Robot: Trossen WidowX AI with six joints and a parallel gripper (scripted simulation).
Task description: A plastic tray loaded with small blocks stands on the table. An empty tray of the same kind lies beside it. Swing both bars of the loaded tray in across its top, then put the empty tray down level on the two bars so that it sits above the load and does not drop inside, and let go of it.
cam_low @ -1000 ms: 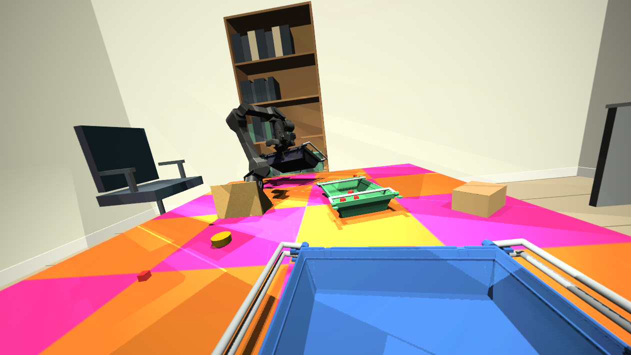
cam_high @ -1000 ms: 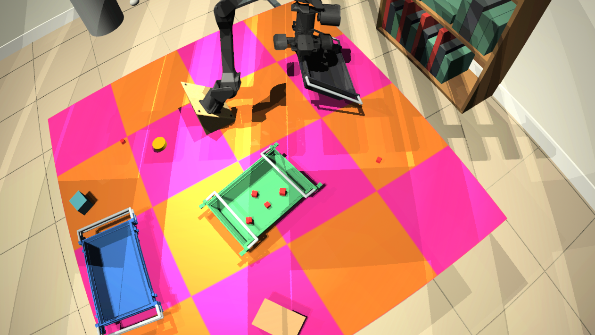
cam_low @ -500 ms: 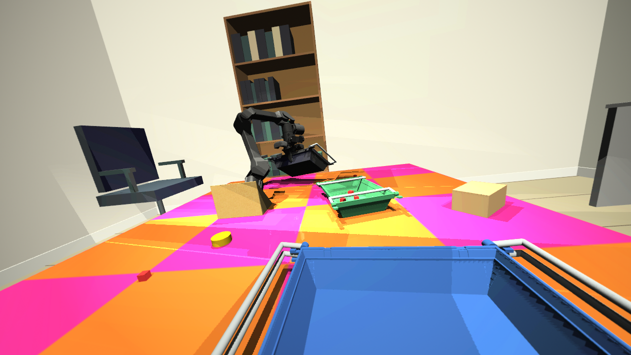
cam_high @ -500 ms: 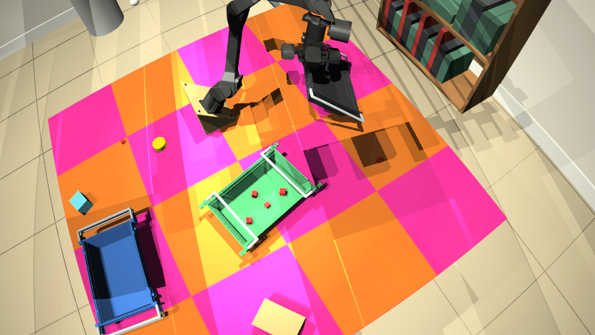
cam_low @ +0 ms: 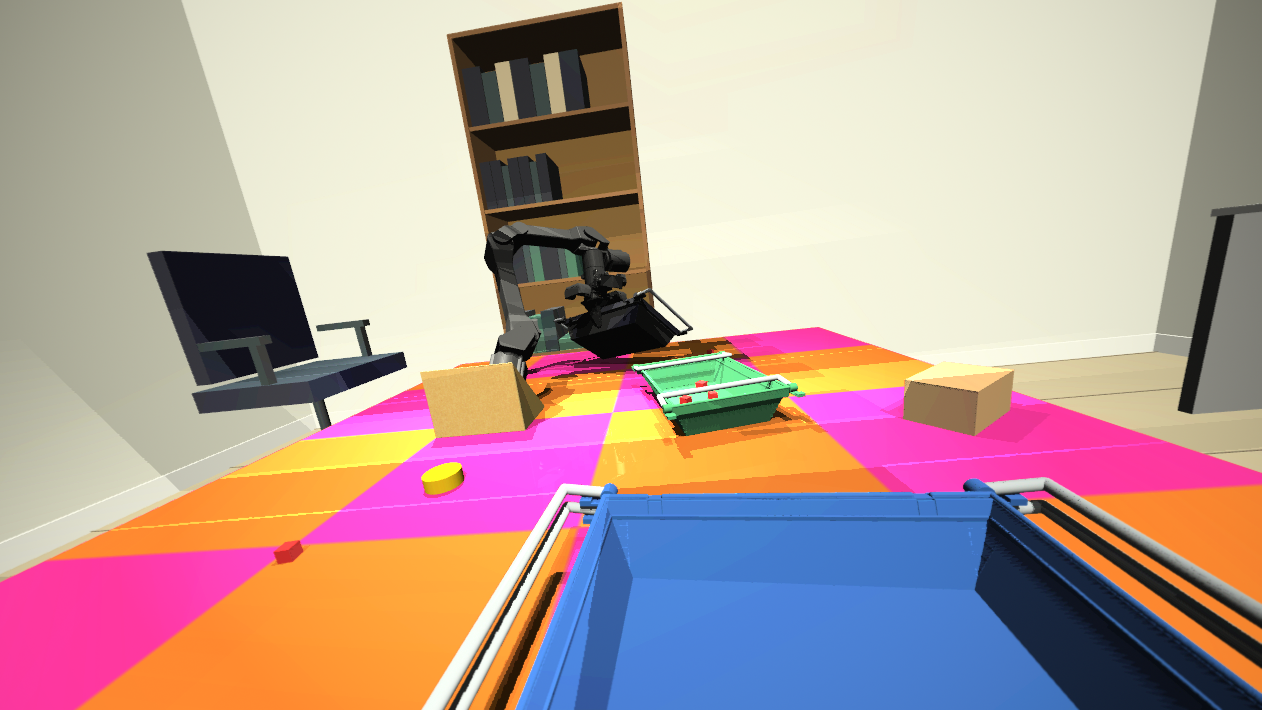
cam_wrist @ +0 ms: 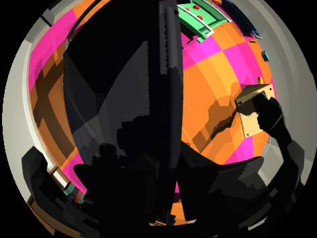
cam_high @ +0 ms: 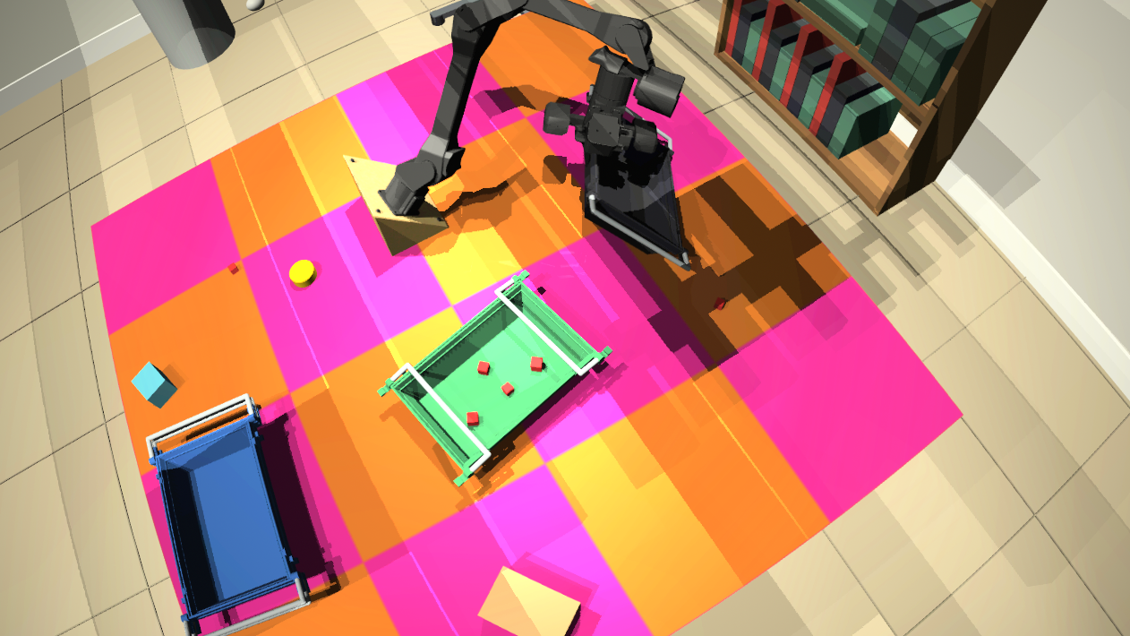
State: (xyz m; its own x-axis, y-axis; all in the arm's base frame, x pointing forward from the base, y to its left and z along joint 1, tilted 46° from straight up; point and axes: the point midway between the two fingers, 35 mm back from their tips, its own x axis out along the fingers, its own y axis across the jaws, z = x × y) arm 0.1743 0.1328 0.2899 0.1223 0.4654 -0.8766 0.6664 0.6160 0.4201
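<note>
Right now my gripper tip is 50 mm short of the black tray, 60 mm to the right of it and 10 mm above it. From my gripper tip the other things lie so: cyan cube: 200 mm behind, 850 mm to the right, 100 mm below; yellow disc: 220 mm behind, 500 mm to the right, 120 mm below; cardboard box: 510 mm ahead, 510 mm to the right, 100 mm below.
</note>
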